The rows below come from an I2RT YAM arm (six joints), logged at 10 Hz.
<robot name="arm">
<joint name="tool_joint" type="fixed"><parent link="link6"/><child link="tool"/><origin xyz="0 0 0" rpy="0 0 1.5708"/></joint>
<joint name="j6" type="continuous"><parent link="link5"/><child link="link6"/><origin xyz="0.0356 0 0.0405" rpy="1.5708 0 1.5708"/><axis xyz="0 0 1"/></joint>
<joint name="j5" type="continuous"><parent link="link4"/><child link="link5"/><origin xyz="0.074 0.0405 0.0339" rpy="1.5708 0 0"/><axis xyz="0 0 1"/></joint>
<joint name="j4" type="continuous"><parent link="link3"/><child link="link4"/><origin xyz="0.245 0.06 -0.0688"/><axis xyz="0 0 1"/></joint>
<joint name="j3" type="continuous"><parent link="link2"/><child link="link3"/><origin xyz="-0.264 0 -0.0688" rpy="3.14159 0 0"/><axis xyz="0 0 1"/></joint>
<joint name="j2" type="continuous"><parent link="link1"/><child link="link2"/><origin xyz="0.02 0.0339 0.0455" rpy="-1.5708 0 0"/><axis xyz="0 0 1"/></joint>
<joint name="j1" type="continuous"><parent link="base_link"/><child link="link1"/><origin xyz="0 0 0.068"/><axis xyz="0 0 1"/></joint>
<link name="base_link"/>
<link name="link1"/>
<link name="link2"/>
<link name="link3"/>
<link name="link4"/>
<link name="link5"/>
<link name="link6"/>
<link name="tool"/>
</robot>
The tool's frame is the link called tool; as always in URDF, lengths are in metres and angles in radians. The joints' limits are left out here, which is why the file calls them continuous.
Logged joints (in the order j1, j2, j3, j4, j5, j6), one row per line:
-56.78 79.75 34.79 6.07 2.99 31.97
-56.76 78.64 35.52 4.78 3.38 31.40
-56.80 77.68 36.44 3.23 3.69 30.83
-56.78 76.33 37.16 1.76 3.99 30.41
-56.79 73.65 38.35 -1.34 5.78 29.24
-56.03 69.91 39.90 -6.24 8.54 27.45
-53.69 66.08 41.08 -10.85 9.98 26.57
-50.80 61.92 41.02 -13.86 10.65 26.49
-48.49 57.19 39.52 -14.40 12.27 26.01
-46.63 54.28 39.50 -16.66 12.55 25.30
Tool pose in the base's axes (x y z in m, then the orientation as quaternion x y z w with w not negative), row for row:
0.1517 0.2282 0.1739 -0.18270 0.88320 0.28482 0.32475
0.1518 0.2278 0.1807 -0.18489 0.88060 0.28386 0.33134
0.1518 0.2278 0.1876 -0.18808 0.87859 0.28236 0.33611
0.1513 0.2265 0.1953 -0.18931 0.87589 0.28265 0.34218
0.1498 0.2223 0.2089 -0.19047 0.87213 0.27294 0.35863
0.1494 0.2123 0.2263 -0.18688 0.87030 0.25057 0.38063
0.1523 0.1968 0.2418 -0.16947 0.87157 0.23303 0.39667
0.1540 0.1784 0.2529 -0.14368 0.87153 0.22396 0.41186
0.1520 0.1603 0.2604 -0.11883 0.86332 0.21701 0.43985
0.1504 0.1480 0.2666 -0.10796 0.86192 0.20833 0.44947
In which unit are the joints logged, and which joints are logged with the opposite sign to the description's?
The joints are logged in degrees. Opposite sign: j1.
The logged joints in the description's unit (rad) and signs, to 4 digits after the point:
0.9910 1.3919 0.6072 0.1059 0.0522 0.5580
0.9906 1.3725 0.6199 0.0834 0.0590 0.5480
0.9913 1.3558 0.6360 0.0564 0.0644 0.5381
0.9910 1.3322 0.6486 0.0307 0.0696 0.5308
0.9912 1.2854 0.6693 -0.0234 0.1009 0.5103
0.9779 1.2202 0.6964 -0.1089 0.1491 0.4791
0.9371 1.1533 0.7170 -0.1894 0.1742 0.4637
0.8866 1.0807 0.7159 -0.2419 0.1859 0.4623
0.8463 0.9982 0.6898 -0.2513 0.2142 0.4540
0.8138 0.9474 0.6894 -0.2908 0.2190 0.4416

